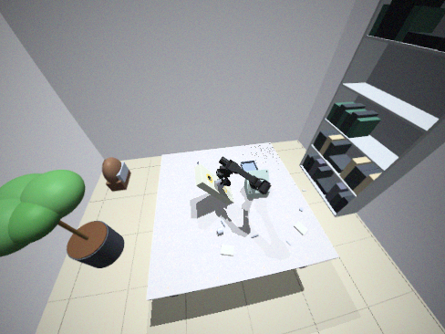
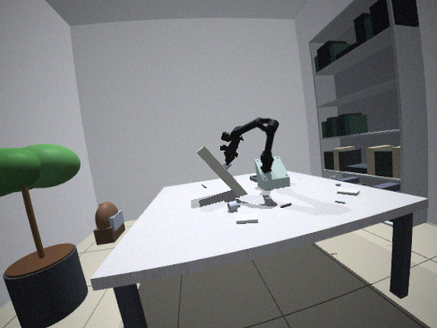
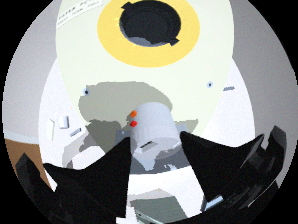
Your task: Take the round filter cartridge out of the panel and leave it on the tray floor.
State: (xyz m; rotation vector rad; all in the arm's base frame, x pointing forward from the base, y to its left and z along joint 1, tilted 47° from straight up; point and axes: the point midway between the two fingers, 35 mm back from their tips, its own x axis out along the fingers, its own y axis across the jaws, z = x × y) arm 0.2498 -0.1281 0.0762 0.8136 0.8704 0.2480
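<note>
Now: the service panel 50 mm ahead of my gripper tip and 20 mm below it.
</note>
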